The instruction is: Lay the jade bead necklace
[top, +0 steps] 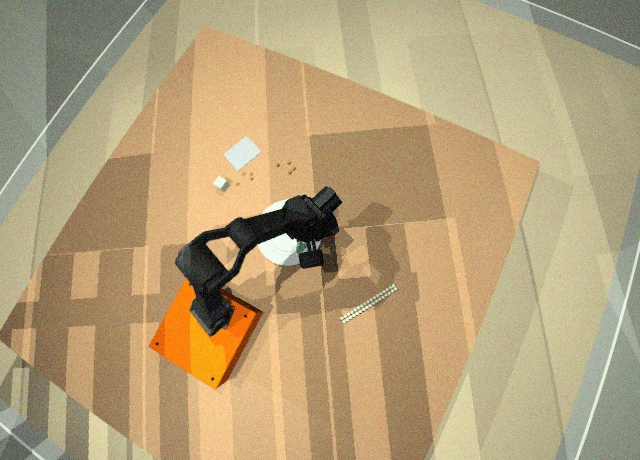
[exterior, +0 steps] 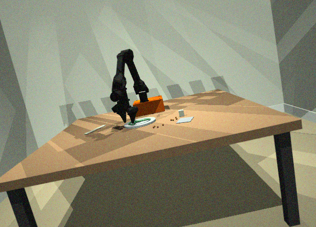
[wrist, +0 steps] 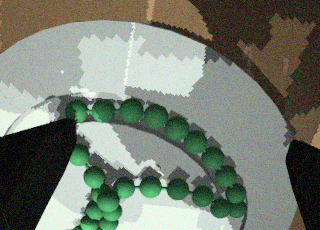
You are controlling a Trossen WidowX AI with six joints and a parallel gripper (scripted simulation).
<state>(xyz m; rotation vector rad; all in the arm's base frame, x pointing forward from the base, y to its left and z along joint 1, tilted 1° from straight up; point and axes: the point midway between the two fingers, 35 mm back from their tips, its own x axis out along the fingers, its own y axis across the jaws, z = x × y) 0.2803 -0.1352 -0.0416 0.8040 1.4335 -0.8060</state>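
The round bead board lies 70 mm to the left of my gripper tip and 10 mm below it. Also, from my gripper tip: grey flat plate: 310 mm to the left, 190 mm ahead, 20 mm below; then small white cube: 320 mm to the left, 60 mm ahead.
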